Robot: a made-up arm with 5 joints.
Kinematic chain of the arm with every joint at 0, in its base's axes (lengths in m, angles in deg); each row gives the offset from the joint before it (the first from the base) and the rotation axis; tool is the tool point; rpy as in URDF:
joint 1: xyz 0 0 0.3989 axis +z
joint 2: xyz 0 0 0 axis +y
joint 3: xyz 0.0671 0 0.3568 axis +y
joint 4: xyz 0.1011 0 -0.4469 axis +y
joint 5: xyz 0.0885 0 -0.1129 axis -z
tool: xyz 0 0 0 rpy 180 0 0
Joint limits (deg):
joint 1: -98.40..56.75
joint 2: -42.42..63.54
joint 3: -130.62..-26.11
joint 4: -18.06..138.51
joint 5: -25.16..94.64
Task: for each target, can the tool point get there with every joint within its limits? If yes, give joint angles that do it. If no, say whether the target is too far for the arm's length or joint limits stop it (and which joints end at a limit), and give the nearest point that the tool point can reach.
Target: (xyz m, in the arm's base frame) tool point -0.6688 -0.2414 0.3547
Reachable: no: joint limits stop it (at a limit: joint 1) | nearest point -0.0492 -0.3329 0.3547 | short by 0.626 m
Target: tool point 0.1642 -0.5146 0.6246
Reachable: yes | joints -72.30 -15.44 -55.50 55.72 65.03
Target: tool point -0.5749 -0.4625 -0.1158
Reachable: no: joint limits stop it (at a limit: joint 1, joint 2) | nearest point -0.0773 -0.5235 -0.0763 | short by 0.503 m
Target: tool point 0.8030 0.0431 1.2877
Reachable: no: too far | nearest point 0.6324 0.0339 1.0989 | short by 0.255 m
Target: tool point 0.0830 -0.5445 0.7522
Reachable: yes | joints -81.33 1.84 -96.60 118.61 35.68
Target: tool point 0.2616 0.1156 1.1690
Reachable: yes | joints 23.84 -27.40 -106.33 65.43 43.52
